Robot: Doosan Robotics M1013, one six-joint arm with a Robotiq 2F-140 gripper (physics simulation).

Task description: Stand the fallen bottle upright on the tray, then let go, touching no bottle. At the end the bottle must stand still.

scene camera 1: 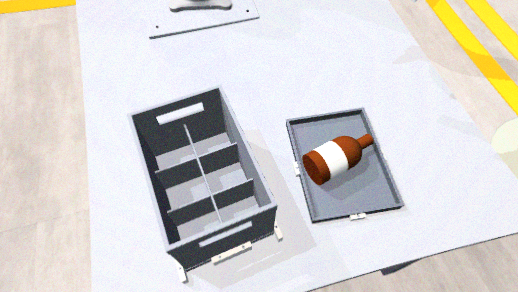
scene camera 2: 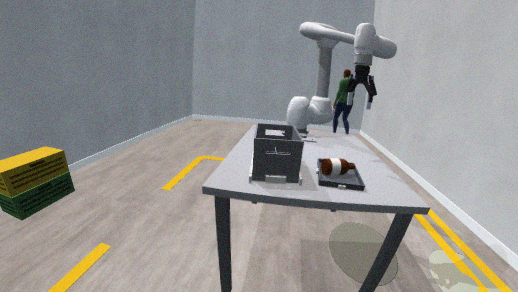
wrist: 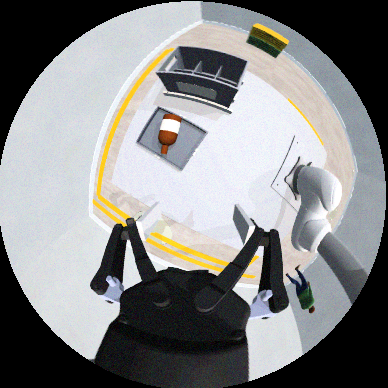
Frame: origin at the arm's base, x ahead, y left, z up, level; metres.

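Seen in the pictures: gripper, fingertip midpoint: (scene camera 2: 358,107) (wrist: 196,210); arm's base, origin of the base link: (wrist: 298,178).
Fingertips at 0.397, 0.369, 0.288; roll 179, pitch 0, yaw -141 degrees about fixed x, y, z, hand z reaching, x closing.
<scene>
Pixels of each thing's middle, then the offset from my fingertips to it, as dx, dy, dz. Level surfaces: height alone.
- brown bottle with a white label, body centre: (scene camera 1: 341,154) (wrist: 167,134) (scene camera 2: 339,166) +0.213, -0.066, -0.259
- grey tray, body centre: (scene camera 1: 339,161) (wrist: 168,135) (scene camera 2: 338,173) +0.216, -0.065, -0.288
- dark grey crate with dividers, body centre: (scene camera 1: 204,176) (scene camera 2: 275,150) (wrist: 204,74) +0.260, -0.361, -0.213
- table, its level: dz -0.301
A brown bottle with a white label (scene camera 1: 336,157) (scene camera 2: 336,167) (wrist: 170,127) lies on its side in the grey tray (scene camera 1: 357,212) (scene camera 2: 342,186) (wrist: 193,156). In scene camera 1 its base points to the lower left, and its neck points to the upper right, near the tray's right rim. My gripper (scene camera 2: 359,102) (wrist: 196,210) is open and empty. It hangs high above the table, well apart from the bottle and the tray. It does not show in scene camera 1.
A dark grey crate with dividers (scene camera 1: 222,245) (scene camera 2: 276,165) (wrist: 200,95) stands beside the tray on the table (scene camera 1: 165,65) (scene camera 2: 240,180) (wrist: 225,165). The arm's base (scene camera 2: 298,112) (wrist: 310,185) stands at the table's far end. A person (scene camera 2: 344,97) (wrist: 304,295) stands beyond the table. Stacked yellow and green crates (scene camera 2: 35,180) (wrist: 267,40) stand on the floor.
</scene>
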